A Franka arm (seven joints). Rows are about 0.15 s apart.
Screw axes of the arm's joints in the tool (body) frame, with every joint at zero. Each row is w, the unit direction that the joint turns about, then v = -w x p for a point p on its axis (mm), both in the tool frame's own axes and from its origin. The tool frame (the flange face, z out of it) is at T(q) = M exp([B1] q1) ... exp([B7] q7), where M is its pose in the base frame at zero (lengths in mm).
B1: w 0 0 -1 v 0 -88 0
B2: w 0 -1 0 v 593 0 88
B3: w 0 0 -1 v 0 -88 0
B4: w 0 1 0 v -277 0 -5.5
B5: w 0 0 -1 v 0 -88 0
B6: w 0 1 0 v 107 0 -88
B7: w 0 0 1 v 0 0 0
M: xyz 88 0 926 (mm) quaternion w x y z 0 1 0 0
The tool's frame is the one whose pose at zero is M.
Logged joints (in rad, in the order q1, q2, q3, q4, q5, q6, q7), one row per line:
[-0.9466, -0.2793, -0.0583, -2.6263, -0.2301, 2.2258, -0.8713]
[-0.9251, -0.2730, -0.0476, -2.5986, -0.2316, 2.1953, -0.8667]
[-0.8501, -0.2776, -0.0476, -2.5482, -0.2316, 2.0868, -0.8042]
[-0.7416, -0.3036, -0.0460, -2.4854, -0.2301, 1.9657, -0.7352]
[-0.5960, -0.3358, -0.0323, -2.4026, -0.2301, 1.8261, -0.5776]
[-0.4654, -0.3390, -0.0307, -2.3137, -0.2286, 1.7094, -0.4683]
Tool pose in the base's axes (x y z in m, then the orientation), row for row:
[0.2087, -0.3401, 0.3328, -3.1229, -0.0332, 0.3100]
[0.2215, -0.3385, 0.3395, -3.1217, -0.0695, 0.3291]
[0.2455, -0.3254, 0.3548, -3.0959, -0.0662, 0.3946]
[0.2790, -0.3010, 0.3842, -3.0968, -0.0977, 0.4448]
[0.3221, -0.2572, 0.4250, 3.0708, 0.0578, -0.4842]
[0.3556, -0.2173, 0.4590, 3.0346, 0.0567, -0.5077]
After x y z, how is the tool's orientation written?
As a rotation vector, in radians.
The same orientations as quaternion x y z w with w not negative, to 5 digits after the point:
[-0.99505, -0.01058, 0.09878, 0.00158]
[-0.99424, -0.02214, 0.10482, 0.00091]
[-0.99170, -0.02121, 0.12640, 0.00997]
[-0.98934, -0.03121, 0.14210, 0.00574]
[0.98750, 0.01859, -0.15571, 0.01616]
[0.98561, 0.01842, -0.16490, 0.03214]

